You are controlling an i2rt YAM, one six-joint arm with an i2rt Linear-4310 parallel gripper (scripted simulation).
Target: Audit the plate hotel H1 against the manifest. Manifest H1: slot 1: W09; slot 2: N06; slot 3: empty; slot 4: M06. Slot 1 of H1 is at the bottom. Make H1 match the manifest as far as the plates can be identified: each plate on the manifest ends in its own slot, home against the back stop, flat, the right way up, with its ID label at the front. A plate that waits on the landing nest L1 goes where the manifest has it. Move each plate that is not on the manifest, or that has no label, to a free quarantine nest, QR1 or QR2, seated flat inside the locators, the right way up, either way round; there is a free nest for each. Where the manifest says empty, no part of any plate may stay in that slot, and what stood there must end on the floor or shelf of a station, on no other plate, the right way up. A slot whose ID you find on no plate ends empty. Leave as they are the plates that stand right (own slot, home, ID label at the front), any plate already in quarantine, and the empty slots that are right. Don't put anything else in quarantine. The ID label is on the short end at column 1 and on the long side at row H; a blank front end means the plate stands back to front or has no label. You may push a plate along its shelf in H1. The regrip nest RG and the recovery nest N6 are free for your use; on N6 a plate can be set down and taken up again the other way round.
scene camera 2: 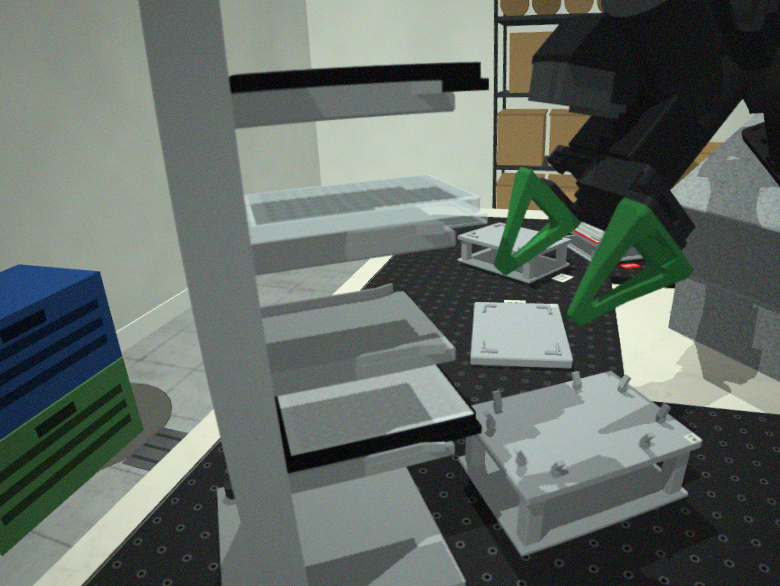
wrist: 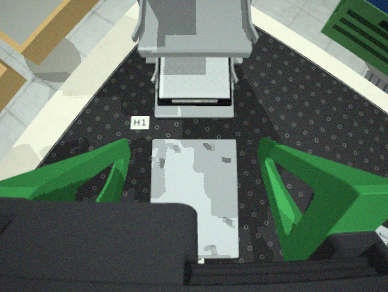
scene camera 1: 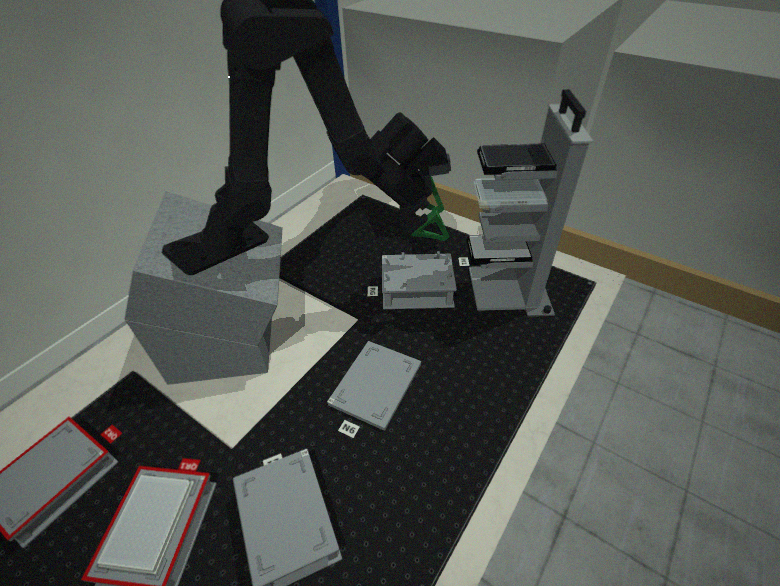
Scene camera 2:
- gripper: 532, 293
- clear plate: 282, 215
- black plate: 456, 76
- nest N6: 521, 332
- regrip nest RG: 596, 430
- landing nest L1: 490, 236
